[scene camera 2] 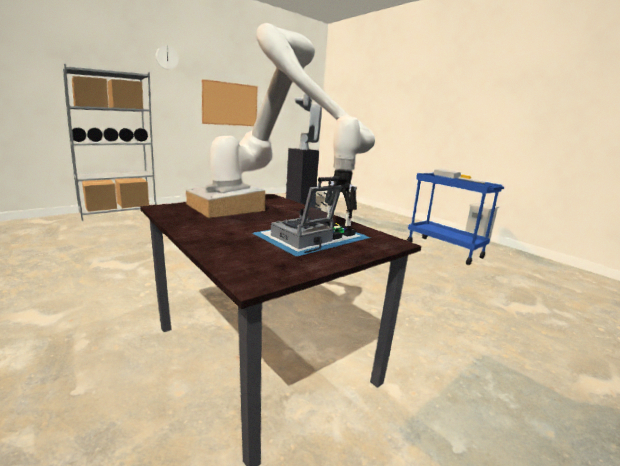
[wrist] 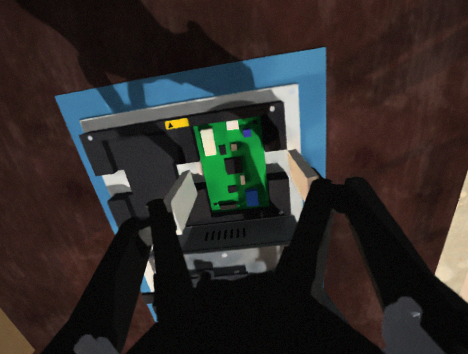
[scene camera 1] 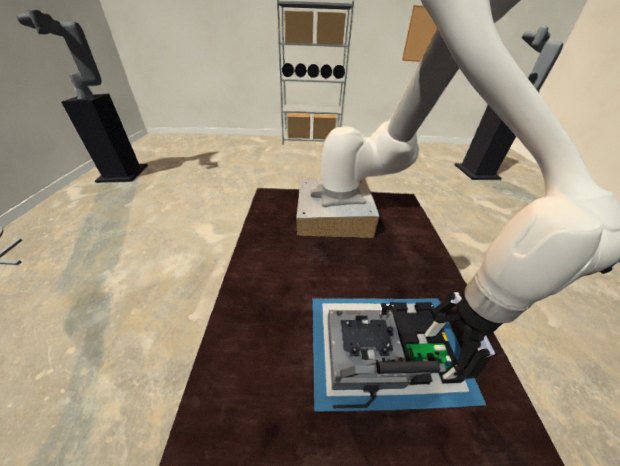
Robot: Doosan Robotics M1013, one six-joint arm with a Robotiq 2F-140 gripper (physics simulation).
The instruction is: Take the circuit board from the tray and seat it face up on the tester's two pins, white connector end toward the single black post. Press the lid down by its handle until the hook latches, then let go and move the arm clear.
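Pixels of known places: gripper, fingertip midpoint: [scene camera 2: 338, 222] [wrist: 240, 173] [scene camera 1: 438, 354]; arm's base, link origin: [scene camera 2: 228, 188] [scene camera 1: 340, 194].
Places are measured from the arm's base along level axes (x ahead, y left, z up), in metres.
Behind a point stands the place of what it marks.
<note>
The green circuit board [scene camera 1: 425, 352] @[z -0.080, x 0.649, y 0.123 m] [scene camera 2: 339, 230] @[z -0.078, x 0.677, y 0.139 m] [wrist: 216, 172] @[z -0.080, x 0.641, y 0.128 m] lies face up in the right-hand compartment of the black tray [scene camera 1: 409, 323] @[z -0.081, x 0.564, y 0.112 m] [wrist: 150, 156] @[z -0.081, x 0.571, y 0.163 m]. Its white connector end is at the far end in the wrist view, near the yellow label side. My gripper [scene camera 1: 442, 350] @[z -0.044, x 0.671, y 0.135 m] [wrist: 240, 173] @[z -0.044, x 0.671, y 0.135 m] is partly open and empty, with one pale fingertip on each long side of the board, both apart from it. The grey tester [scene camera 1: 337, 350] @[z -0.039, x 0.640, y -0.116 m] [scene camera 2: 298, 236] @[z -0.044, x 0.707, y -0.135 m] has its lid [scene camera 2: 306, 206] @[z 0.071, x 0.726, y -0.123 m] raised, with a dark handle bar [scene camera 1: 408, 367] @[z 0.176, x 0.759, y -0.052 m]. No board sits on its black nest [scene camera 1: 364, 336] @[z -0.030, x 0.614, y -0.044 m]. Pins and post are too small to tell apart.
A blue-edged mat [scene camera 1: 319, 360] @[z -0.097, x 0.639, y -0.156 m] [wrist: 311, 75] @[z -0.097, x 0.762, y 0.206 m] lies under tester and tray on the dark table [scene camera 1: 280, 280] @[z -0.099, x 0.372, y -0.259 m] [scene camera 2: 225, 250] @[z -0.099, x 0.558, y -0.350 m]. A black lever [scene camera 1: 353, 405] @[z -0.091, x 0.746, y -0.090 m] sticks out of the tester's front. The raised lid stands close beside my gripper. The arm's base block [scene camera 1: 336, 226] @[z -0.045, x 0.161, y -0.039 m] [scene camera 2: 235, 204] @[z -0.047, x 0.160, y -0.055 m] is behind.
</note>
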